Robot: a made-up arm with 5 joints.
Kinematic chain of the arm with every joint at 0, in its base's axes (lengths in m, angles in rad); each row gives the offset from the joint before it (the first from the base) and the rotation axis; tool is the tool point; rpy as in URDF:
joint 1: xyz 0 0 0.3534 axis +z
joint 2: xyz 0 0 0 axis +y
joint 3: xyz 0.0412 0 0.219 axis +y
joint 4: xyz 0.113 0 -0.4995 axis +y
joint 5: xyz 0.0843 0 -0.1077 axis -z
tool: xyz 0 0 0 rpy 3.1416 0 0
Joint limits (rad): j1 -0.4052..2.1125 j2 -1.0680..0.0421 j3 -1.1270..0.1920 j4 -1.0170..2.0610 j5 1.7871..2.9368
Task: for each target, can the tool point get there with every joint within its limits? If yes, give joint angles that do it. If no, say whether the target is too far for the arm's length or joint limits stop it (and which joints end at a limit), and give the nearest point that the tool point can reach.
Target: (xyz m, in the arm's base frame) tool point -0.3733 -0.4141 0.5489
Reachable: no: joint limits stop it (at a limit: joint 2, joint 3, joint 4) | nearest point -0.0617 -0.0684 0.0666 | short by 0.670 m
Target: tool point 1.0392 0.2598 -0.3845
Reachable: no: too far | nearest point 0.5086 0.1271 0.1272 | short by 0.749 m
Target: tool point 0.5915 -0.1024 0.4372
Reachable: yes | joints -0.1715 -0.2845 -0.9420 0.9068 1.9463
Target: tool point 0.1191 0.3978 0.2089
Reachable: yes | joints 1.2798 -0.6797 -0.2327 1.1497 2.6590
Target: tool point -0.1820 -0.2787 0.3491
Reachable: no: joint limits stop it (at a limit: joint 2, joint 3, joint 4) | nearest point -0.0504 -0.0771 0.0666 | short by 0.371 m
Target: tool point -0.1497 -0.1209 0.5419
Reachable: no: joint limits stop it (at a limit: joint 1, joint 2, joint 4) | nearest point -0.1683 0.2797 0.6554 | short by 0.417 m
